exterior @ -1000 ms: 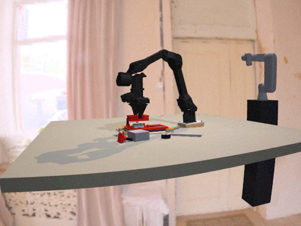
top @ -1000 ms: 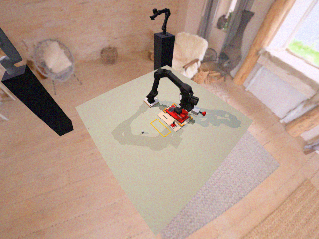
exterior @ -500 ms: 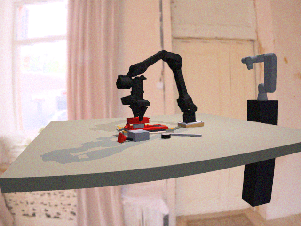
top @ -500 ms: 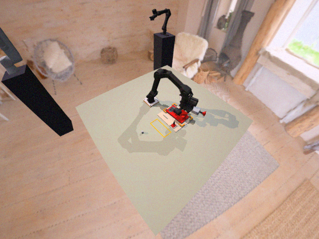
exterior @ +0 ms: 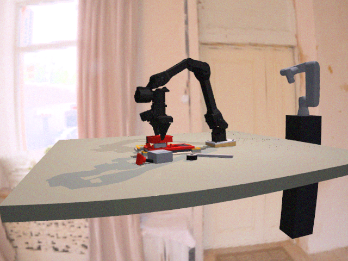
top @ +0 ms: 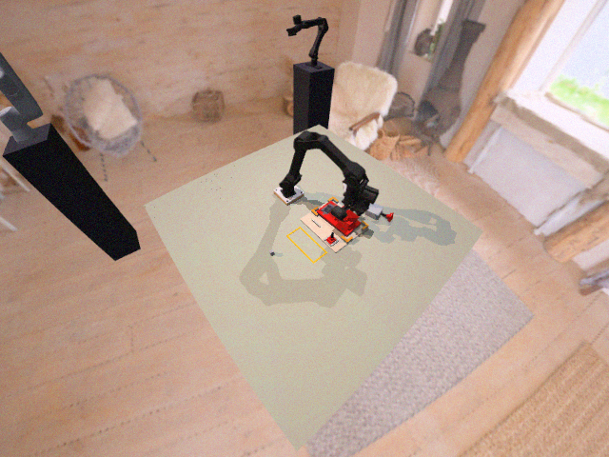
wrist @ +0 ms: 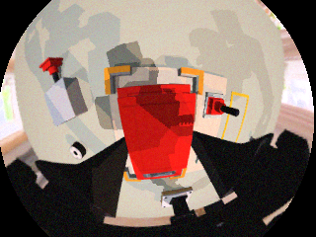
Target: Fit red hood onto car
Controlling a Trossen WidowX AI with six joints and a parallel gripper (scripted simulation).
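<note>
Right now my gripper tip is 4 cm above the grey engine block. Round my gripper tip: black ring 10 cm behind, 18 cm to the left, 5 cm below; grey box 2 cm ahead, 18 cm to the left, 4 cm below; red hood right at my gripper tip.
</note>
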